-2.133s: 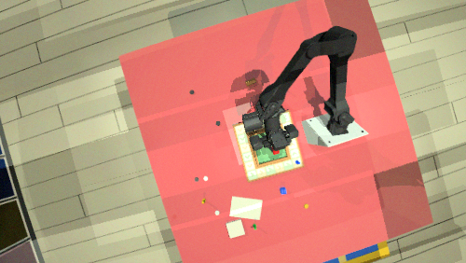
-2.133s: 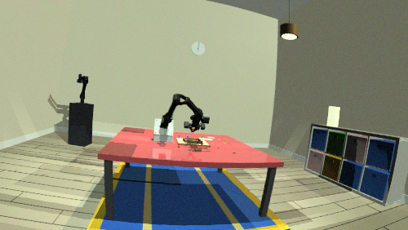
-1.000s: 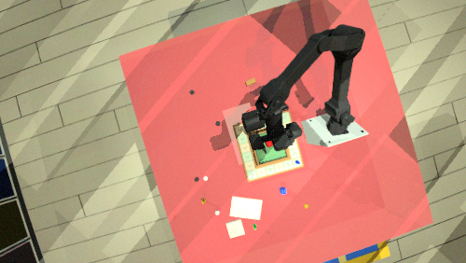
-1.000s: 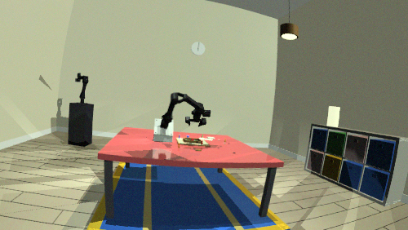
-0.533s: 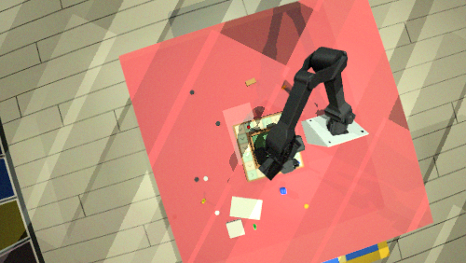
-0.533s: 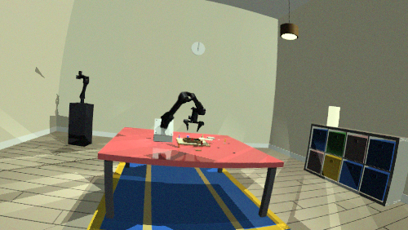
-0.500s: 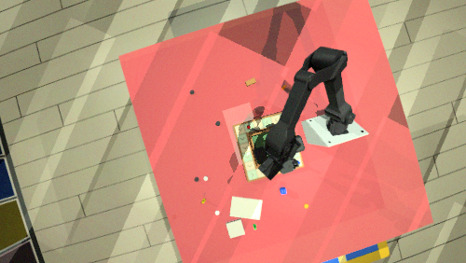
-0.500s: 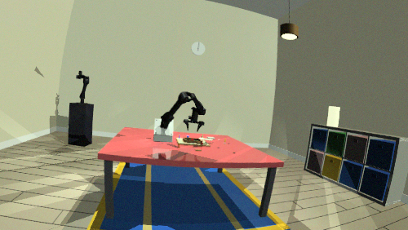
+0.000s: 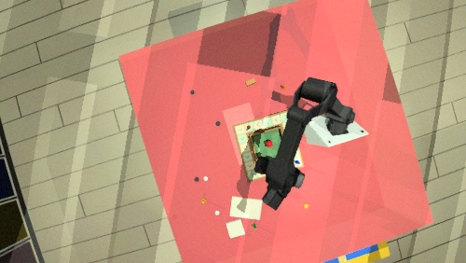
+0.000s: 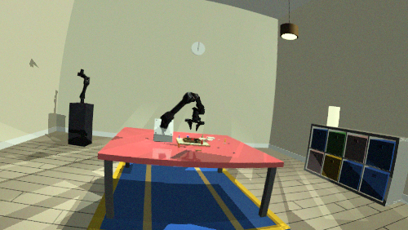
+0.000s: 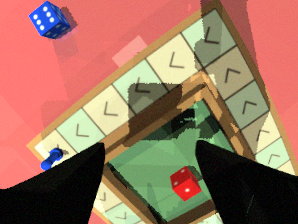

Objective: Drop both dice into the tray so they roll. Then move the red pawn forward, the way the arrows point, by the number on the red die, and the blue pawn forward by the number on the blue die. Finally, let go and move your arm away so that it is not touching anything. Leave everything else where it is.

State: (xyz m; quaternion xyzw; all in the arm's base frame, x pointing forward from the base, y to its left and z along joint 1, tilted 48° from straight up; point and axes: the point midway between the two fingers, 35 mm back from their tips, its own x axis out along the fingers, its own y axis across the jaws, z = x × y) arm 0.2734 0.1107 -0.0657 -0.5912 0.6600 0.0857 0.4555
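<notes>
The red pawn lies 70 mm ahead of my gripper tip, 190 mm to the right of it and 80 mm below it. Round my gripper tip: tan block: 30 mm ahead, 410 mm to the right, 100 mm below; then green tray: 10 mm behind, 90 mm to the right, 100 mm below; then blue pawn: 130 mm behind, 10 mm to the left, 80 mm below.
</notes>
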